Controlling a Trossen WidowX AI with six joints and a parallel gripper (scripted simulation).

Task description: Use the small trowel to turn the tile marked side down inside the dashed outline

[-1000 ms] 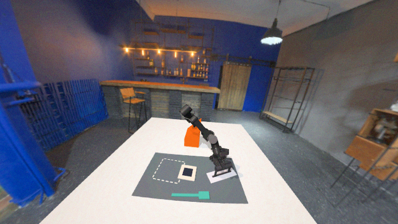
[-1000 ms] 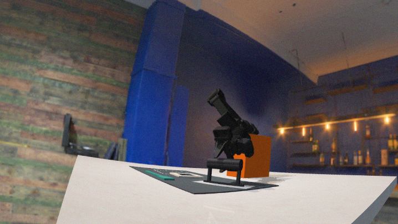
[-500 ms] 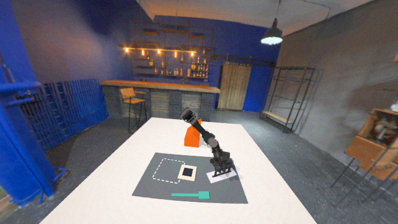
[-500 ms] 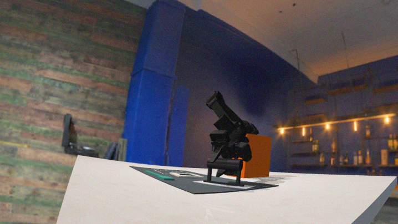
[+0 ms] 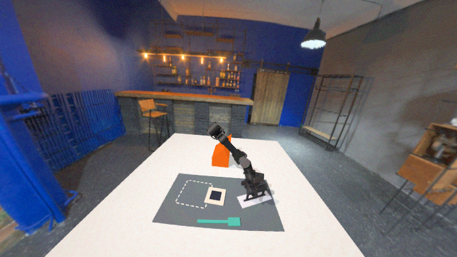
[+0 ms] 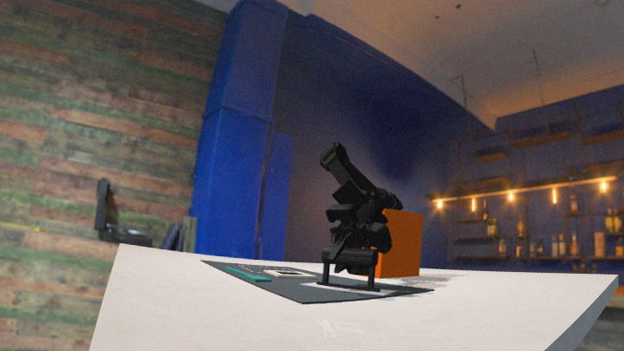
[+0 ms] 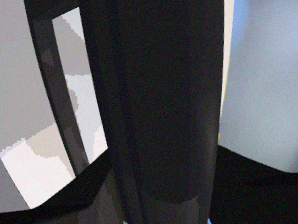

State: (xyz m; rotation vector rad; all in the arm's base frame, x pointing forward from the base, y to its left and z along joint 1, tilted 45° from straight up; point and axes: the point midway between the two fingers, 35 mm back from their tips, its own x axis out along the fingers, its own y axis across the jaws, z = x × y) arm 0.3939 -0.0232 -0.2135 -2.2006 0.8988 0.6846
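The dark grey mat lies 50 mm behind my gripper tip, 190 mm to the right of it and 70 mm below it. Round my gripper tip: trowel 30 mm behind, 10 mm to the right, 10 mm below; then tile 60 mm behind, 220 mm to the right, 40 mm below; then teal spatula-shaped tool 90 mm ahead, 190 mm to the right, 40 mm below.
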